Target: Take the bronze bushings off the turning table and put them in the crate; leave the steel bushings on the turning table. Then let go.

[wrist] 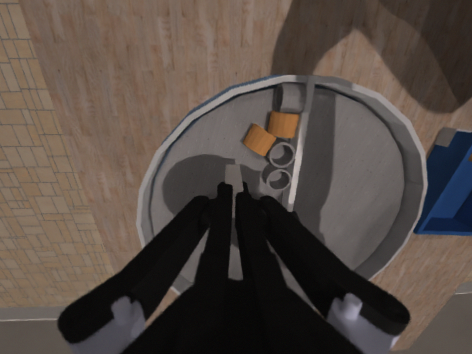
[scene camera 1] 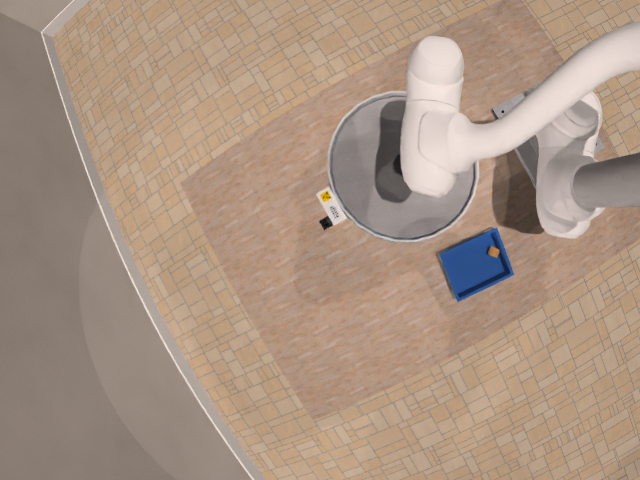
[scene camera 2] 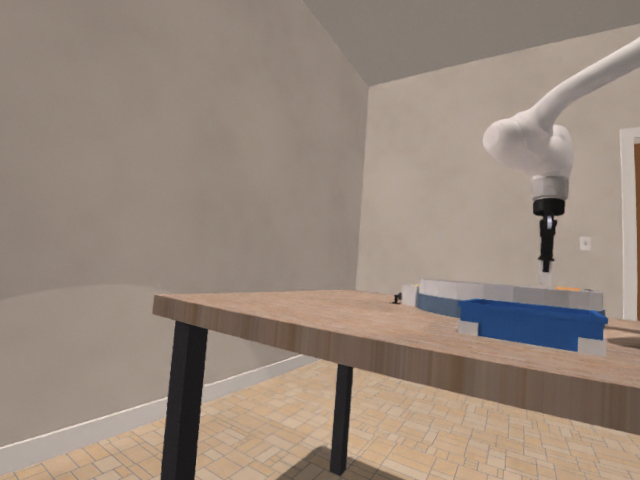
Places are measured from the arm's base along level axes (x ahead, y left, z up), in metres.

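Where they show: gripper, fingertip midpoint: [wrist: 232,175] [scene camera 2: 544,284].
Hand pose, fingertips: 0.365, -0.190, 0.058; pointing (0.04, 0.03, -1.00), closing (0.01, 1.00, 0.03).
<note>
After its pixels a point has its place, as x, y, z.
In the wrist view, two bronze bushings [wrist: 283,124] {0.306, -0.135, 0.054} [wrist: 259,139] {0.323, -0.160, 0.054} lie on their sides, close together, on the grey turning table [wrist: 418,175] {0.373, 0.072, 0.042} [scene camera 1: 356,155] {0.571, -0.196, 0.022} [scene camera 2: 465,289] {0.531, 0.091, 0.034}. Two steel bushings [wrist: 270,156] {0.345, -0.144, 0.048} [wrist: 289,181] {0.378, -0.116, 0.048} stand upright beside them, and another steel bushing [wrist: 291,98] {0.280, -0.130, 0.054} lies near the rim. One bronze bushing [scene camera 1: 493,252] {0.354, 0.229, 0.006} is in a corner of the blue crate [scene camera 1: 467,268] {0.441, 0.238, -0.026} [scene camera 2: 527,322] {0.417, 0.305, 0.000} [wrist: 450,185] {0.401, 0.169, 0.020}. My gripper [wrist: 232,175] {0.365, -0.190, 0.058} [scene camera 2: 545,279] {0.365, -0.190, 0.058} is shut and empty, pointing down above the turning table, left of the bushings in the wrist view. The arm hides it in scene camera 1.
A raised straight divider [wrist: 298,165] {0.356, -0.108, 0.049} runs from the turning table's rim inward, right beside the bushings. The turning table has a raised rim. A white box with a yellow label [scene camera 1: 331,206] {0.701, -0.106, 0.028} adjoins it. The crate stands close to the rim, and the arm's base is nearby.
</note>
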